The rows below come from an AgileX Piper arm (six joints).
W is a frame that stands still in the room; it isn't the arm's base.
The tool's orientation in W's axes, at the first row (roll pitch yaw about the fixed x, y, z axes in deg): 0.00 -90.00 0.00
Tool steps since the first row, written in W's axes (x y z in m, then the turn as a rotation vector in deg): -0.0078 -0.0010 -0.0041 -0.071 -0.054 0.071; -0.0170 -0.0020 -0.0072 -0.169 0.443 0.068; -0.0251 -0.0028 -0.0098 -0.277 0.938 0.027; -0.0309 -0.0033 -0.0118 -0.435 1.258 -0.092; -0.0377 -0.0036 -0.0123 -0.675 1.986 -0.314; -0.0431 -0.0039 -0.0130 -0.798 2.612 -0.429; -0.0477 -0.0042 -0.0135 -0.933 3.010 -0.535; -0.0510 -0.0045 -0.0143 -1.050 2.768 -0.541; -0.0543 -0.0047 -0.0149 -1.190 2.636 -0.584; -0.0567 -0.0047 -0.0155 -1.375 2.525 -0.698; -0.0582 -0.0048 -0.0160 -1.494 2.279 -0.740; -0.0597 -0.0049 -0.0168 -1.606 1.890 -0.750; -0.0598 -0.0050 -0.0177 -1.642 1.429 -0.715
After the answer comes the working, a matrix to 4 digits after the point.
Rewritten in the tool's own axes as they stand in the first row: -0.0041 -0.0010 0.0078 0.071 -0.054 0.071; -0.0072 -0.0020 0.0170 0.068 0.443 0.169; -0.0098 -0.0028 0.0251 0.027 0.938 0.277; -0.0118 -0.0033 0.0309 -0.092 1.258 0.435; -0.0123 -0.0036 0.0377 -0.314 1.986 0.675; -0.0130 -0.0039 0.0431 -0.429 2.612 0.798; -0.0135 -0.0042 0.0477 -0.535 3.010 0.933; -0.0143 -0.0045 0.0510 -0.541 2.768 1.050; -0.0149 -0.0047 0.0543 -0.584 2.636 1.190; -0.0155 -0.0047 0.0567 -0.698 2.525 1.375; -0.0160 -0.0048 0.0582 -0.740 2.279 1.494; -0.0168 -0.0049 0.0597 -0.750 1.890 1.606; -0.0177 -0.0050 0.0598 -0.715 1.429 1.642
The tool's axes in the first row as the columns of a matrix, in W's axes (rounded; the answer above uses it unrounded):
0.0000 0.0000 -1.0000
0.0000 1.0000 0.0000
1.0000 0.0000 0.0000

